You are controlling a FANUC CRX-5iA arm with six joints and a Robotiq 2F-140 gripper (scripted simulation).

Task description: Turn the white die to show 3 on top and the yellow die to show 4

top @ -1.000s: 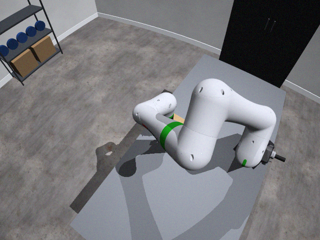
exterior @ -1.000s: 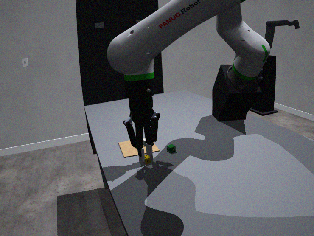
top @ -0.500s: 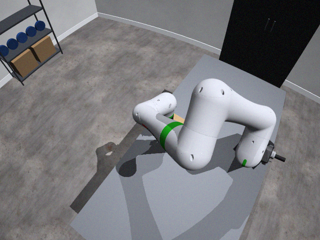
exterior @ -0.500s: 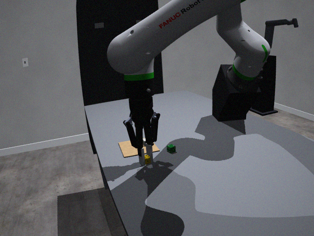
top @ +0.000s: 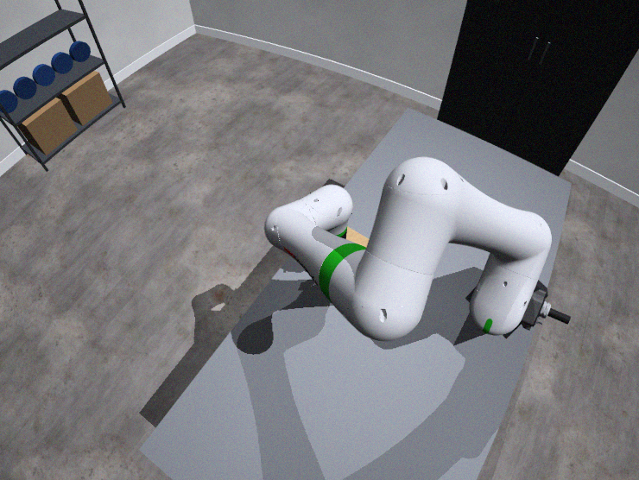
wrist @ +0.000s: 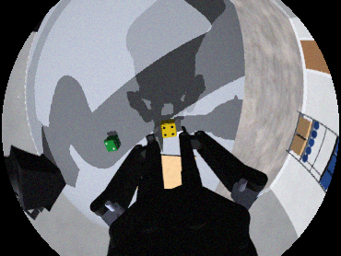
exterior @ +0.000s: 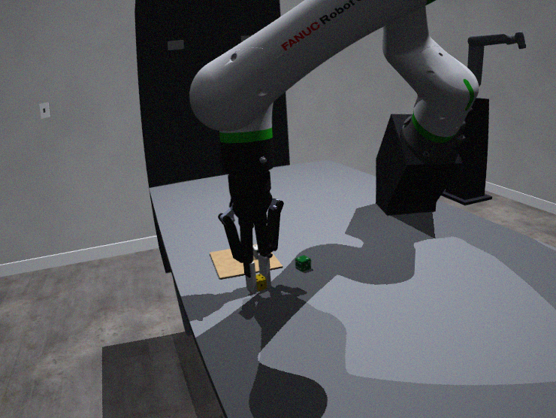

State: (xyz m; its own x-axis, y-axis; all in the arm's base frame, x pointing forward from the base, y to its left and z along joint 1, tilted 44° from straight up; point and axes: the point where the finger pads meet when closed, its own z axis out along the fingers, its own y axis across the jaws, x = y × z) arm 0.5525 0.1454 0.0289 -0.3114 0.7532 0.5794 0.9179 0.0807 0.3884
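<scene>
The tan mat is 14 cm to the right of my hand and 3 cm below it. Round my hand: white die: 4 cm behind, 14 cm to the right, 2 cm below; then green die: 11 cm behind, 4 cm to the right, 2 cm below; then yellow die: 2 cm below.
</scene>
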